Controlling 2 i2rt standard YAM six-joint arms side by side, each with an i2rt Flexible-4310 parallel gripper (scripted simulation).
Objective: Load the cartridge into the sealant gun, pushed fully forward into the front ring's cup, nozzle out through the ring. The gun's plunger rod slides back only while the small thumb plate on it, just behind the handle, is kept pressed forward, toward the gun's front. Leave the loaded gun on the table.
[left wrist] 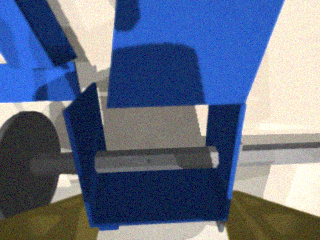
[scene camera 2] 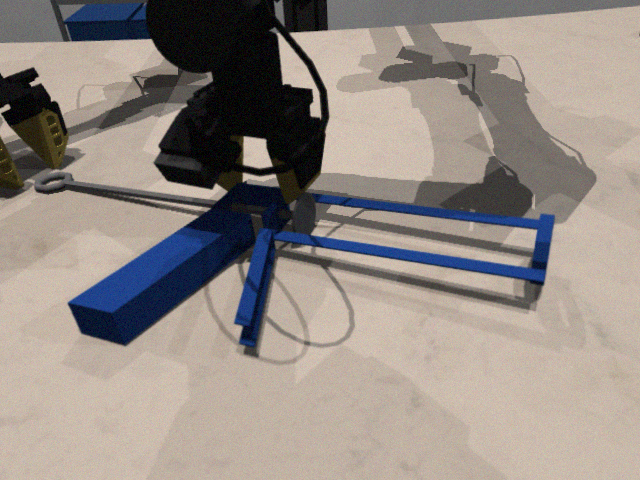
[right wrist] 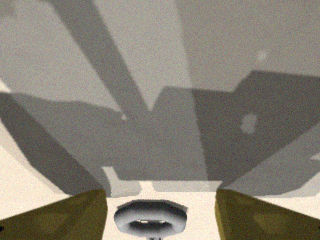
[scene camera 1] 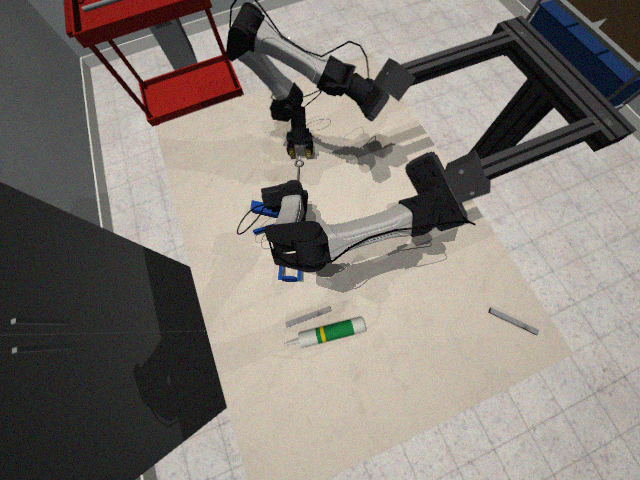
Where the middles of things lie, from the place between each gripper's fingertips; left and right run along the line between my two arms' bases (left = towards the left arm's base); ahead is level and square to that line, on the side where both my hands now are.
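You'd find the plunger rod [scene camera 2: 67, 181] 2 cm below my left hand [scene camera 2: 263, 196], 3 cm behind it and 10 cm to the right of it, and the cartridge [scene camera 1: 346, 328] 1 cm below that left hand, 9 cm ahead of it and 43 cm to the left of it. Going by its middle, the plunger rod is nearer to my left hand than to my right hand.
From my right hand [scene camera 2: 39, 177], the cartridge is 10 mm above, 680 mm to the left and 200 mm ahead, and the plunger rod is 150 mm to the left and 80 mm ahead. Going by their middles, the plunger rod is the nearest to my right hand of the things named here.
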